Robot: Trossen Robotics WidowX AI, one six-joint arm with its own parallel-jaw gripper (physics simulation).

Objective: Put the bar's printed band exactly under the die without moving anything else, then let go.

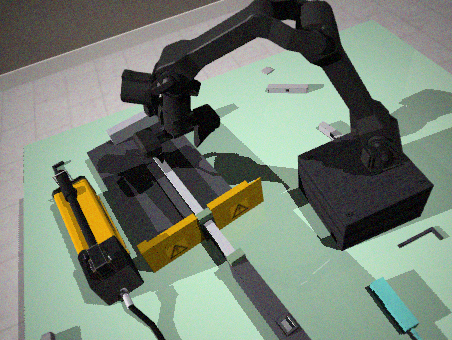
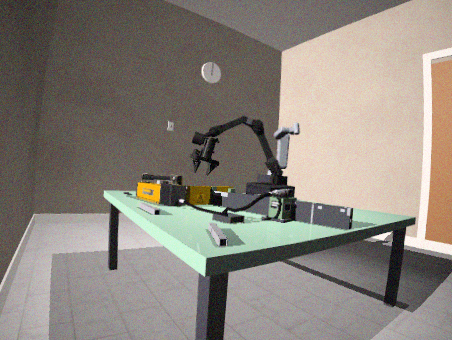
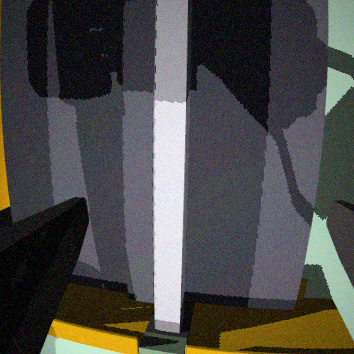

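Where they show: gripper, fingertip midpoint: point(image 1: 179, 154) point(image 2: 200, 174) point(image 3: 210, 211); arm's base, origin of the base link: point(image 1: 378, 159) point(image 2: 275, 184).
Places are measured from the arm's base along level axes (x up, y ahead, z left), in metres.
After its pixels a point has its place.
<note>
A long pale bar point(image 1: 180, 187) {y 0.434, x -0.050, z -0.145 m} point(image 3: 170, 200) {y 0.431, x -0.050, z -0.146 m} lies along the dark grey bed point(image 1: 105, 150) {y 0.614, x -0.070, z -0.383 m} point(image 3: 220, 200) {y 0.399, x -0.070, z -0.151 m}. It passes through a green guide point(image 1: 204, 215) {y 0.398, x -0.027, z -0.026 m} point(image 3: 162, 345) {y 0.401, x -0.032, z -0.040 m} in the gap of the yellow guard point(image 1: 235, 200) {y 0.320, x -0.049, z -0.054 m} point(image 3: 95, 337) {y 0.451, x -0.027, z -0.026 m} and reaches a second green guide point(image 1: 236, 257) {y 0.362, x -0.027, z 0.095 m}. Beyond it is a dark grey channel point(image 1: 260, 285) {y 0.335, x -0.044, z 0.159 m} with a small window point(image 1: 287, 324) {y 0.314, x -0.050, z 0.242 m}. A green machine point(image 2: 281, 207) {y 0.351, x -0.067, z 0.439 m} stands on the table. I cannot make out the printed band or the die. My gripper point(image 1: 178, 150) {y 0.410, x 0.030, z -0.176 m} point(image 2: 202, 172) {y 0.410, x 0.030, z -0.176 m} point(image 3: 210, 211) {y 0.410, x 0.030, z -0.176 m} is open and empty above the bed, its fingers either side of the bar.
A yellow and black unit point(image 1: 95, 215) {y 0.643, x -0.036, z -0.133 m} point(image 2: 149, 192) {y 0.712, x -0.076, z -0.118 m} with a black cable stands beside the bed. A pale block point(image 1: 132, 127) {y 0.520, x -0.042, z -0.410 m} is at the bed's far end. A teal object point(image 1: 395, 305) {y 0.108, x -0.092, z 0.264 m}, a hex key point(image 1: 425, 235) {y -0.040, x -0.115, z 0.145 m} and a pale bar point(image 1: 287, 89) {y 0.031, x -0.116, z -0.450 m} lie on the table.
</note>
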